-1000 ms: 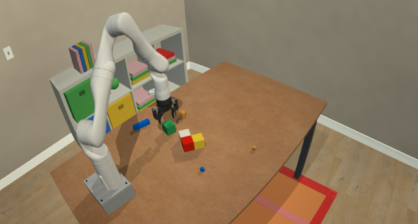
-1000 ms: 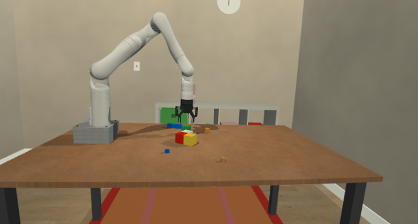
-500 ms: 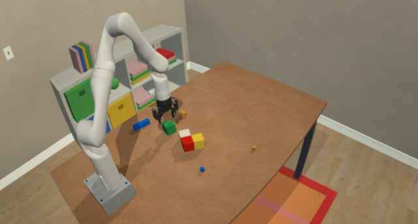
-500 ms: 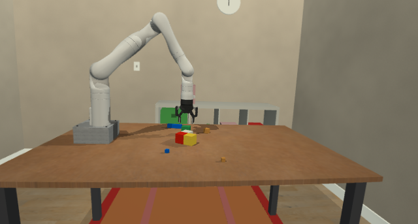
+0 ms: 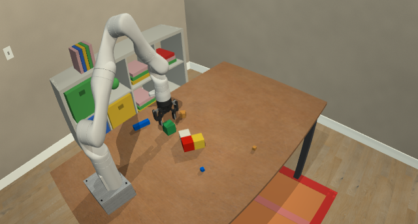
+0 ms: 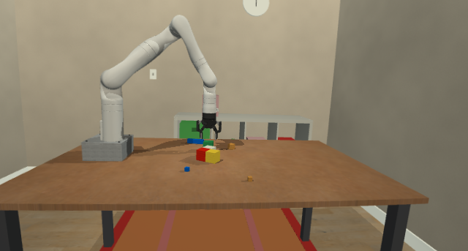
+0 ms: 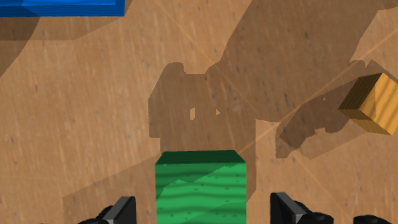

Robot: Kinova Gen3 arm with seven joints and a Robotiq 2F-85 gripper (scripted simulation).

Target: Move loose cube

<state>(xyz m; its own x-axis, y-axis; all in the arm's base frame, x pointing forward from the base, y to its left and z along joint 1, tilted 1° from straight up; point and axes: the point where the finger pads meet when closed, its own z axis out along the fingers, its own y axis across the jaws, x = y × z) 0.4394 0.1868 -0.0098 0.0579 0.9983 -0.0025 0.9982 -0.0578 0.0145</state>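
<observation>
My gripper is now 5 cm above the green cube. Round my hand: red cube (1 cm behind, 16 cm to the right, 5 cm below); then white cube (2 cm ahead, 12 cm to the right, 5 cm below); then small orange block (13 cm ahead, 5 cm to the left, 6 cm below).
</observation>
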